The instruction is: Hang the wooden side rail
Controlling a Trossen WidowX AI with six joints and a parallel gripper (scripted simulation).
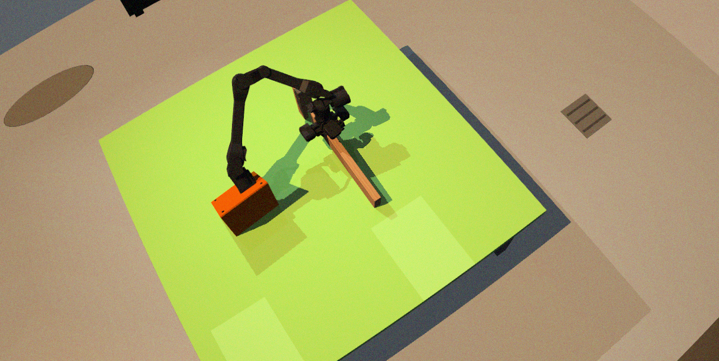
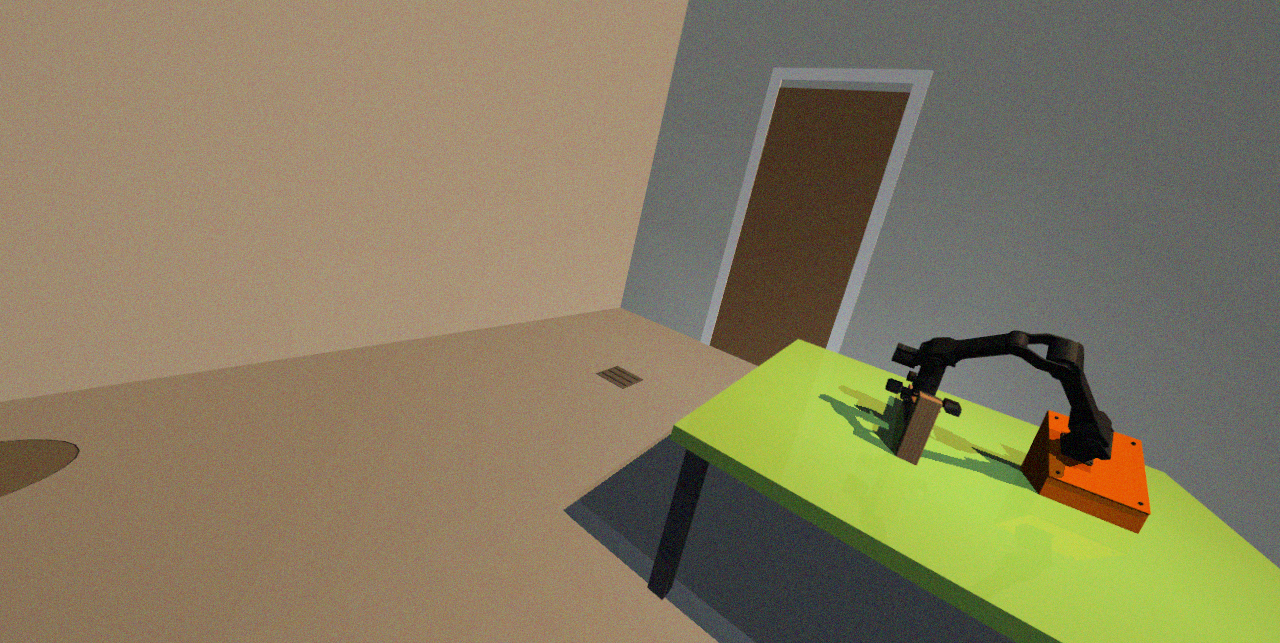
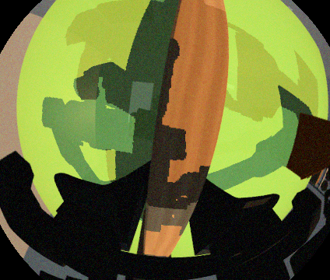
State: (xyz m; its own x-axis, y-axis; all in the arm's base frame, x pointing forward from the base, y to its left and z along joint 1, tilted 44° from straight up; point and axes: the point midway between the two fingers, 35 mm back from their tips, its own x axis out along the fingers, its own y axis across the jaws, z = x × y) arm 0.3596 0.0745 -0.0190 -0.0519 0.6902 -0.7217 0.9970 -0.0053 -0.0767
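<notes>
Now: gripper tip 160 mm to the right of the headboard post, 40 mm below it and 10 mm short of it.
</notes>
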